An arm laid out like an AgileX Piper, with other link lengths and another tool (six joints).
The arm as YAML. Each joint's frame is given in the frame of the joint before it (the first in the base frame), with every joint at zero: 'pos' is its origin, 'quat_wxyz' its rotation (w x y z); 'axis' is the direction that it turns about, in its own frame. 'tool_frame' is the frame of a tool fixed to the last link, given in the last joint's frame.
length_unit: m
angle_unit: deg
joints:
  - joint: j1
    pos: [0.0, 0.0, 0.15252]
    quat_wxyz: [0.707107, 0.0, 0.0, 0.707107]
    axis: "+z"
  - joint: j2
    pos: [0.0, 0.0, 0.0]
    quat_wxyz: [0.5, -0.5, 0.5, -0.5]
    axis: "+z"
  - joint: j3
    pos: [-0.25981, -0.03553, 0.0]
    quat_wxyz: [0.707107, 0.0, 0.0, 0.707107]
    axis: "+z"
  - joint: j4
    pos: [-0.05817, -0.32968, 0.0]
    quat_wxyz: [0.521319, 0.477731, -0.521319, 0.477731]
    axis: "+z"
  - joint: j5
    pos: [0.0, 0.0, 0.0]
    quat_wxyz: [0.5, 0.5, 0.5, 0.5]
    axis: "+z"
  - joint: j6
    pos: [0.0, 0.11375, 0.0]
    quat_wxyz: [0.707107, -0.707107, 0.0, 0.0]
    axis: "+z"
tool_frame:
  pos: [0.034, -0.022, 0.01]
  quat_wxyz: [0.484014, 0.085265, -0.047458, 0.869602]
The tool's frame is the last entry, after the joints.
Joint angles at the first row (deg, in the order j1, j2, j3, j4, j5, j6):
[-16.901, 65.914, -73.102, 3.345, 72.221, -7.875]
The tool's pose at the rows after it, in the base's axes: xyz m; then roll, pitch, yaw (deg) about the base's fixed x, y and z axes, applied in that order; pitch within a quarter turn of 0, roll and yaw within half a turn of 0:
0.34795 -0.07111 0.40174 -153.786 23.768 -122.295
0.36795 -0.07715 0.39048 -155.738 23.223 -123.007
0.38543 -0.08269 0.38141 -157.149 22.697 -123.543
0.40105 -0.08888 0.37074 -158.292 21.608 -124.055
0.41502 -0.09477 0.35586 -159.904 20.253 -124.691
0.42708 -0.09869 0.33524 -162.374 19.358 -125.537
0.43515 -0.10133 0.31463 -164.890 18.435 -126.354
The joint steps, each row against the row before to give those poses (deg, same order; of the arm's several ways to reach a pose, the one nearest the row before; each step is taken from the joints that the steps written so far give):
[-0.001, 4.426, -2.175, 0.001, 0.002, -0.717]
[0.001, 4.665, -2.535, -0.001, -0.255, -0.090]
[-0.001, 4.136, -2.606, -0.122, -0.133, -0.041]
[0.001, 3.798, -2.263, -0.739, -0.206, 0.000]
[0.000, 3.628, -1.674, -0.843, -0.112, 0.002]
[-0.001, 3.396, -0.666, -0.123, -0.242, -0.002]
[0.001, 2.719, -0.036, -0.096, -0.133, 0.001]

